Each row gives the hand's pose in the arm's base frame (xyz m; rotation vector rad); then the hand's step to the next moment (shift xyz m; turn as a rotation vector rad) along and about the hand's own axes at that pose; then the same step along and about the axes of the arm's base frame.
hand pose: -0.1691 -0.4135 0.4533 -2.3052 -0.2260 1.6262
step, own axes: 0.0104 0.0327 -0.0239 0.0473 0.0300 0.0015
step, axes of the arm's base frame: 0.0244 -0.0314 -0.0130 0.0133 -0.0136 -0.0527
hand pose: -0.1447 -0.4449 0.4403 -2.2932 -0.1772 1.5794
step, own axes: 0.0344 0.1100 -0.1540 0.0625 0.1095 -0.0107
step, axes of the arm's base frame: 0.1447 -0.1251 -0.0202 0.0228 -0.0857 -0.0902
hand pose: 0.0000 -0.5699 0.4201 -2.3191 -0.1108 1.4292
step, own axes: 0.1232 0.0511 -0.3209 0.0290 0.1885 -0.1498
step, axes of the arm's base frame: 0.3298 -0.1094 0.0020 0.1166 -0.2091 -0.0384
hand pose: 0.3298 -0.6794 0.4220 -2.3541 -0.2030 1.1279
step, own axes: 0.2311 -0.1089 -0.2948 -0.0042 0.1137 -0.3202
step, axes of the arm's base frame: 0.3823 0.0588 0.0509 0.2315 -0.2226 0.1111
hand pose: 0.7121 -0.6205 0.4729 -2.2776 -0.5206 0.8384
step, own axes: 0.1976 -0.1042 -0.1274 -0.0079 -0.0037 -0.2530
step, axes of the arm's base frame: 0.2144 0.1277 0.0622 0.1667 -0.1119 0.1542
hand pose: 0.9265 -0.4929 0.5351 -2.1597 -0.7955 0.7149
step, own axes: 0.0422 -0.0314 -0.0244 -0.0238 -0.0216 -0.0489
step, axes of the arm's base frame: 0.0344 0.0371 0.0283 0.0110 -0.0259 0.0513
